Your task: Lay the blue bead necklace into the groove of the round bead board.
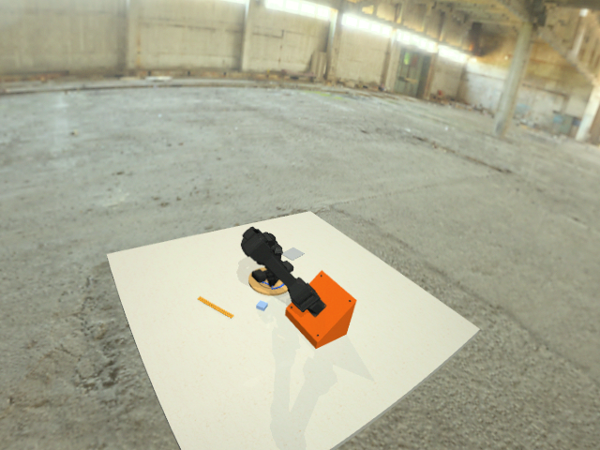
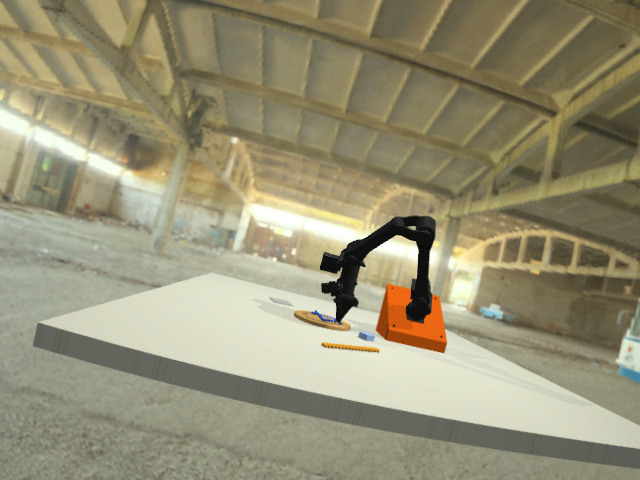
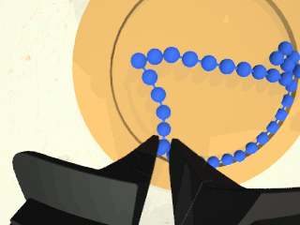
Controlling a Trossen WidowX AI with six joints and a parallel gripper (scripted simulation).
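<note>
Right now my gripper tip is 5 cm short of the round tan bead board, 2 cm to the left of it and 1 cm above it. Also, from my gripper tip: flat grey tile 21 cm ahead, 25 cm to the right, 2 cm below; then small light-blue block 9 cm behind, 10 cm to the left, 1 cm below.
</note>
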